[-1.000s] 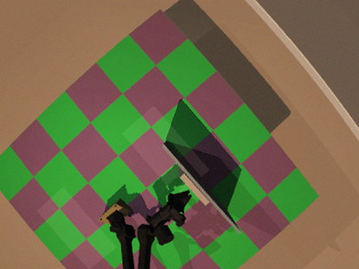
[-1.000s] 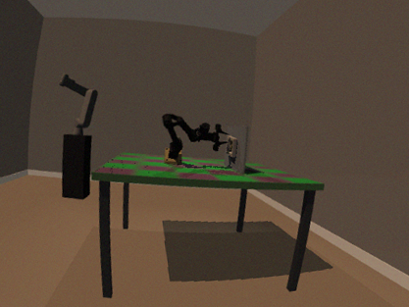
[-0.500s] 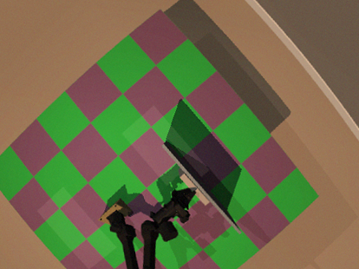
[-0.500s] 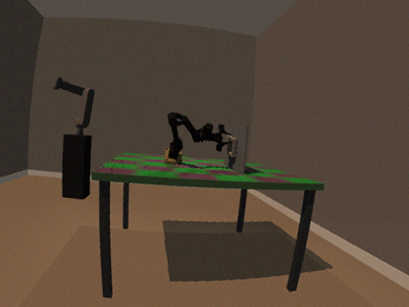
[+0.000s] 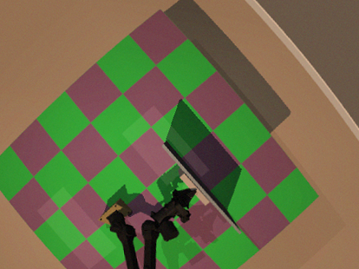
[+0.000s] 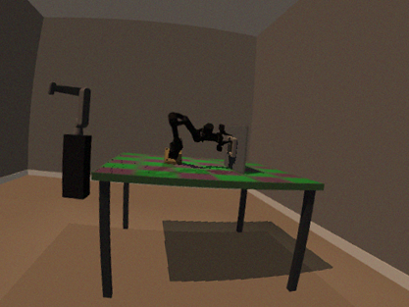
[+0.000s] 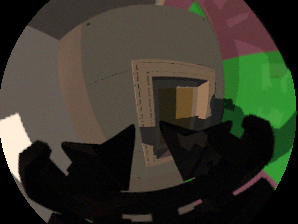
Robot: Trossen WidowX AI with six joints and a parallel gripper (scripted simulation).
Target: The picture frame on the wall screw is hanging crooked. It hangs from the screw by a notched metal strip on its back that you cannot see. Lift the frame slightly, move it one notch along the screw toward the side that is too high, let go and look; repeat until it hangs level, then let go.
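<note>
My gripper tip is now 50 mm above the picture frame, 10 mm to the right of it and 10 mm short of it. From my gripper tip the other things lie so: grey wall panel 60 mm below, 20 mm ahead.
</note>
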